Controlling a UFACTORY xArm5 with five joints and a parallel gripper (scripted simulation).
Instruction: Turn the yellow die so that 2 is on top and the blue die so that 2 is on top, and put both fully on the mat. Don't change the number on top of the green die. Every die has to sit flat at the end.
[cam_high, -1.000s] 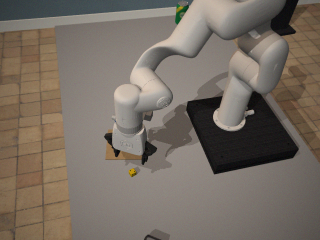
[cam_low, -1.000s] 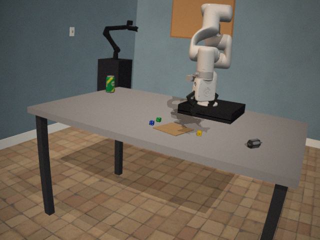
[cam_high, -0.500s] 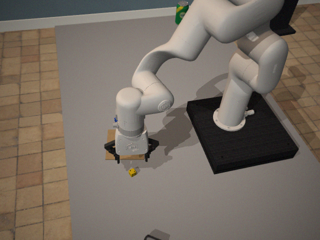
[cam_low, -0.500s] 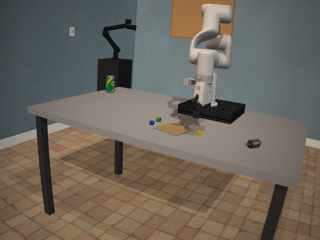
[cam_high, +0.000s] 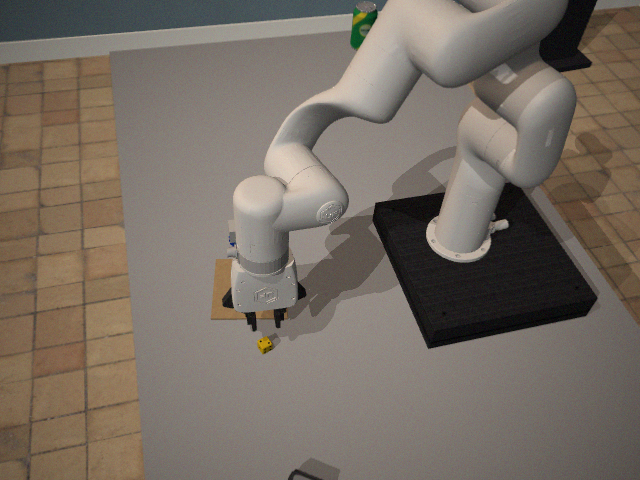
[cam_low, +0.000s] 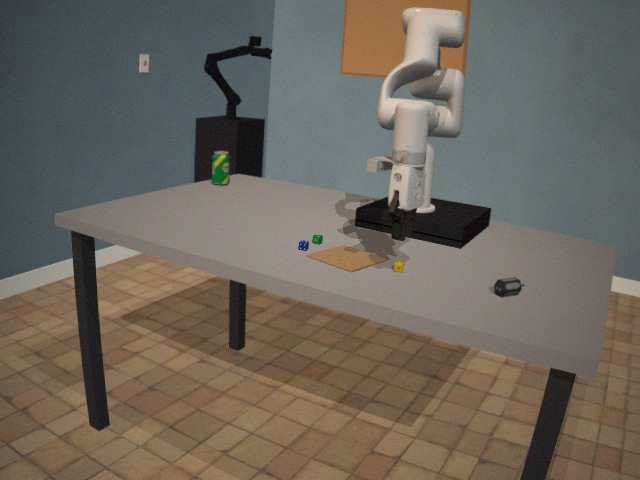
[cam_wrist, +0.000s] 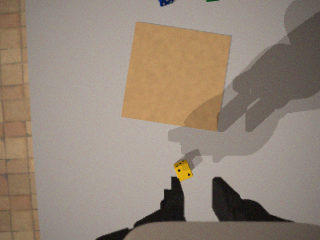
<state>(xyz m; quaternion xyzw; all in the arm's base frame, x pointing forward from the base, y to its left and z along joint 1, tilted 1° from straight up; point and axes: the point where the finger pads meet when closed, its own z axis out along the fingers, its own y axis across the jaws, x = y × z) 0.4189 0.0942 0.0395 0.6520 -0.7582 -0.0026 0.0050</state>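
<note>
Now: the yellow die 9 cm below my hand. Round my hand: blue die (25 cm to the right, 9 cm below, 1 cm behind); then green die (25 cm to the right, 9 cm below, 8 cm behind); then mat (13 cm to the right, 10 cm below, 1 cm behind).
</note>
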